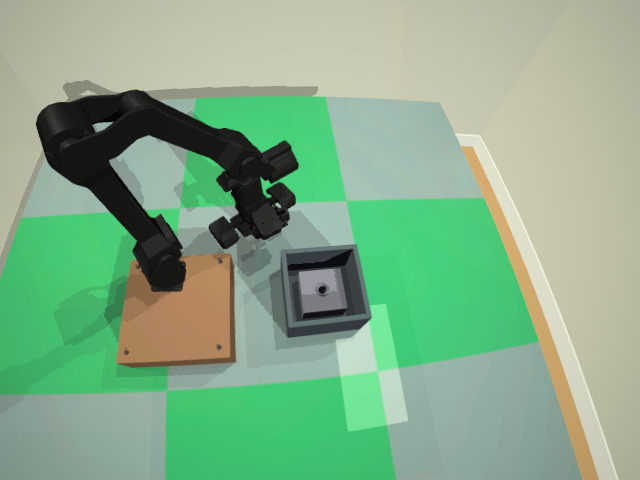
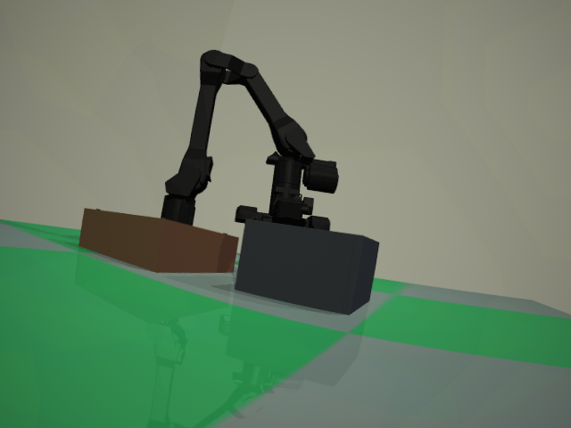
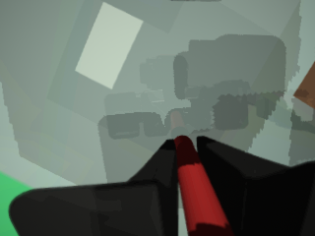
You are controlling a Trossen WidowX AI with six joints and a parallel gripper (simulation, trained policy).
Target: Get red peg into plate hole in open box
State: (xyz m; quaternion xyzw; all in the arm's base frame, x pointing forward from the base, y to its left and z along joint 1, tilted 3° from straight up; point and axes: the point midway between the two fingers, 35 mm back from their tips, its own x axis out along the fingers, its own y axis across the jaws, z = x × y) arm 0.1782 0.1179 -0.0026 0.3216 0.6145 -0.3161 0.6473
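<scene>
Now: gripper tip 14 cm short of the grey plate, 15 cm to the left of it and 1 cm below it. The rest, counted from my gripper tip: red peg (1 cm behind, 1 cm to the left, 2 cm above); dark grey box (14 cm ahead, 15 cm to the right).
</scene>
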